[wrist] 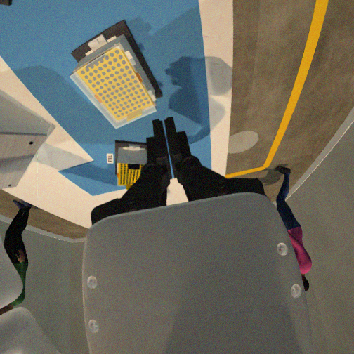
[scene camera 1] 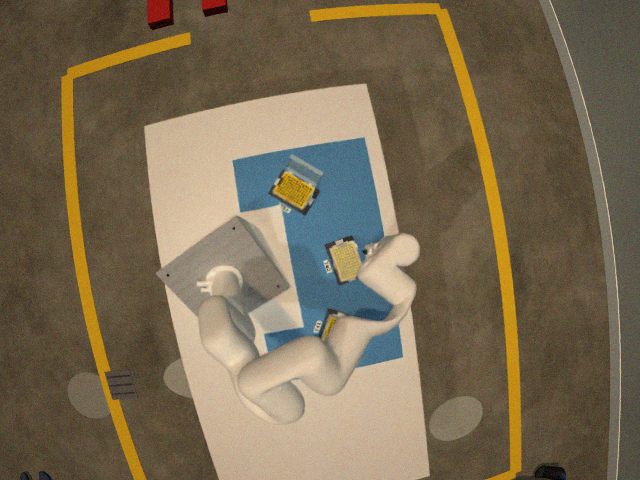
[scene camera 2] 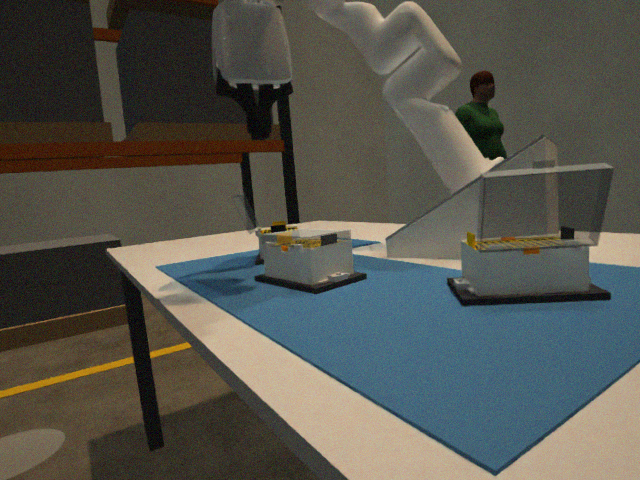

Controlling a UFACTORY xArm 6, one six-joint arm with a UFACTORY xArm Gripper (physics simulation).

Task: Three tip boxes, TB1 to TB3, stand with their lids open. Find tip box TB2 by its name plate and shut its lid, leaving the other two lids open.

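Frame: origin at the arm's base, x ahead, y left, z up, level; millimetres.
Where they show: gripper, fingertip midpoint: [scene camera 2: 260, 139]; arm's base, link origin: [scene camera 1: 224, 281] [scene camera 2: 475, 188].
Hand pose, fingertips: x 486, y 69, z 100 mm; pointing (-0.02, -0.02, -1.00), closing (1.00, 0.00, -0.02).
Observation:
Each offset is from my fingertips to the top centre of the thing. "pt": to the spot under its first point. Level surfaces: height alone.
The middle tip box {dx -81, dy -36, dz -140 mm} [scene camera 1: 345, 261] [scene camera 2: 309, 263] [wrist: 116, 86] has a blurred name plate {pt dx -134, dy -50, dz -216 mm} [scene camera 1: 327, 266] that looks like TB2. Its clear lid {pt dx -71, dy +28, dz -143 mm} [scene camera 2: 323, 236] lies down over the yellow rack, looking flat. A second tip box {dx -243, dy +213, dz -151 mm} [scene camera 1: 294, 191] [scene camera 2: 526, 269] has its clear lid [scene camera 1: 303, 169] [scene camera 2: 545, 206] standing open. The third tip box [scene camera 1: 330, 326] [scene camera 2: 263, 242] [wrist: 128, 175] is partly hidden by the arm in scene camera 1; its lid {pt dx -41, dy -261, dz -114 mm} [scene camera 2: 245, 214] stands up. My gripper [scene camera 2: 259, 135] [wrist: 164, 131] is shut and empty, above and beside the middle box, apart from it.
The boxes stand on a blue mat {dz -217 mm} [scene camera 1: 343, 193] [scene camera 2: 413, 356] on the pale table {dz -220 mm} [scene camera 1: 191, 170] [scene camera 2: 289, 392]. A grey sloped arm mount [scene camera 1: 206, 248] [scene camera 2: 434, 232] stands beside the mat. A shelf rack [scene camera 2: 196, 147] and a person in green [scene camera 2: 480, 124] are behind the table.

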